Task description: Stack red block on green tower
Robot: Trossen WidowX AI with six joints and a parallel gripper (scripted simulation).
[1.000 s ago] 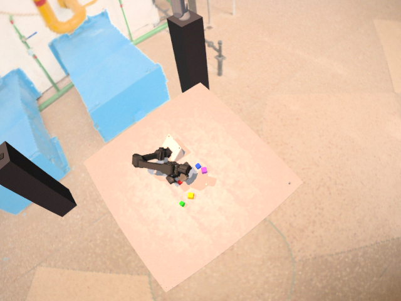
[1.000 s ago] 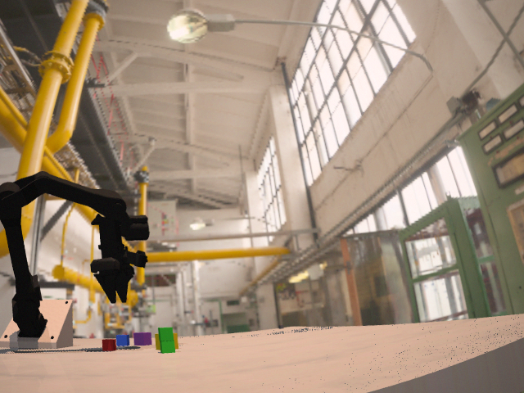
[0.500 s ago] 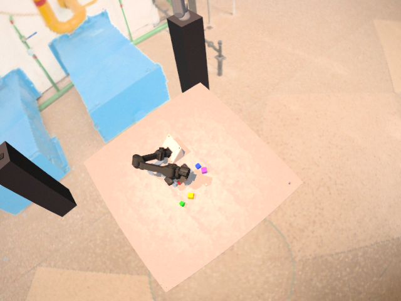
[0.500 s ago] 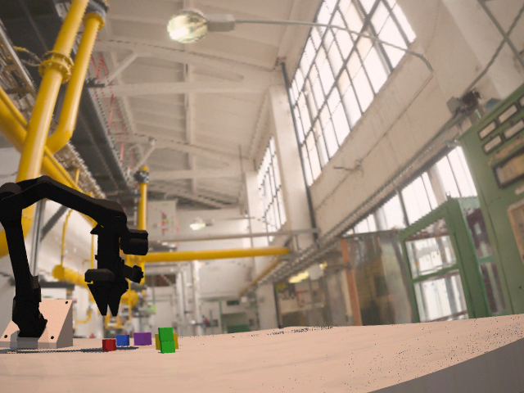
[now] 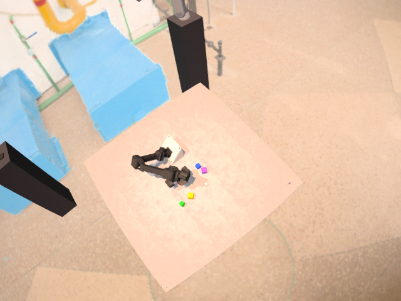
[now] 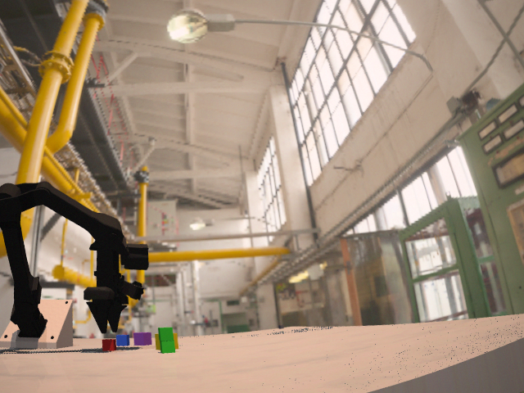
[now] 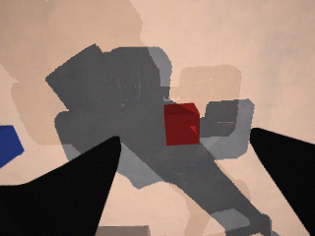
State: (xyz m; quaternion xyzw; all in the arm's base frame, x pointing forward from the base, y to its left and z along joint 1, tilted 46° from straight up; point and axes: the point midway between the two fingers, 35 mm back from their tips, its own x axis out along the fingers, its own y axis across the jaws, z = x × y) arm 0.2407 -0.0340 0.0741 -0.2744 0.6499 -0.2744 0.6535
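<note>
My gripper tip is 3 cm above the red block. Also, from my gripper tip: purple block: 19 cm to the left, 4 cm ahead, 2 cm below; then yellow block: 14 cm ahead, 2 cm below; then blue block: 18 cm to the left, 3 cm below, 1 cm behind.
</note>
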